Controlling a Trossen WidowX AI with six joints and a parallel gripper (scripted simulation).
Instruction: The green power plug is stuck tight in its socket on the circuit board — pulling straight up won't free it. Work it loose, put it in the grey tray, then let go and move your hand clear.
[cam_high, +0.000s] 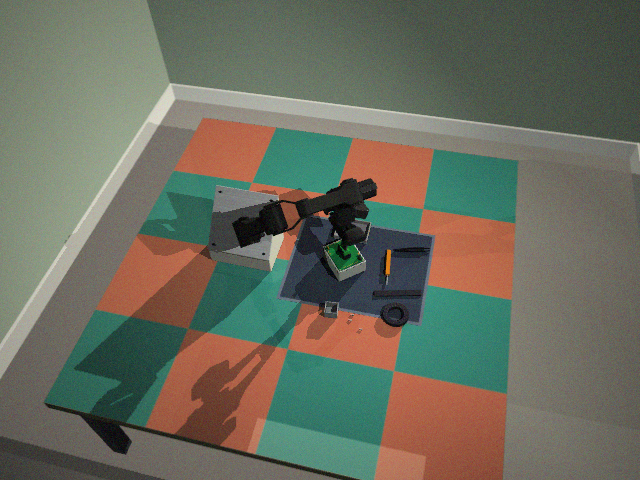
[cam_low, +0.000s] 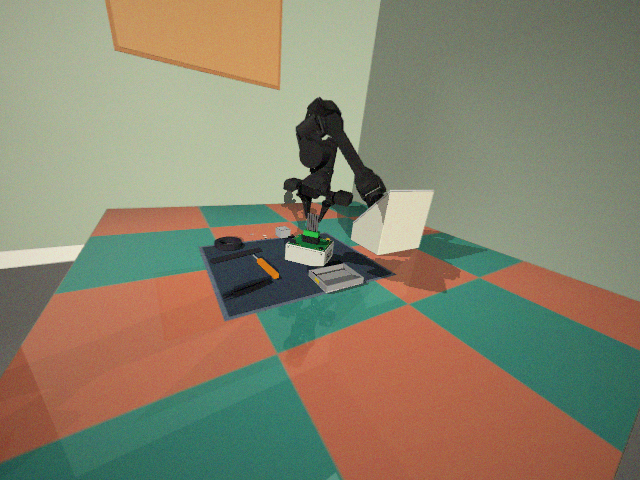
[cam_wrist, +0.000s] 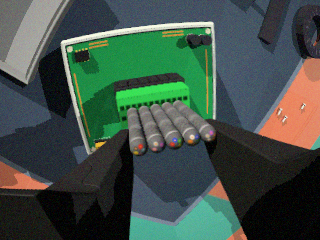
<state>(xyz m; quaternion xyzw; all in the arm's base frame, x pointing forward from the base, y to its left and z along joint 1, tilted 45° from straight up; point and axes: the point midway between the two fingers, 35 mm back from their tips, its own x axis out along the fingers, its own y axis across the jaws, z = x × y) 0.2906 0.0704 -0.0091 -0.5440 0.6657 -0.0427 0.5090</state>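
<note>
My gripper tip is 40 mm above the green power plug. From my gripper tip the other things lie so: black bar (200 mm ahead, 120 mm below, 70 mm to the right); then dark mat (120 mm below, 50 mm ahead).
</note>
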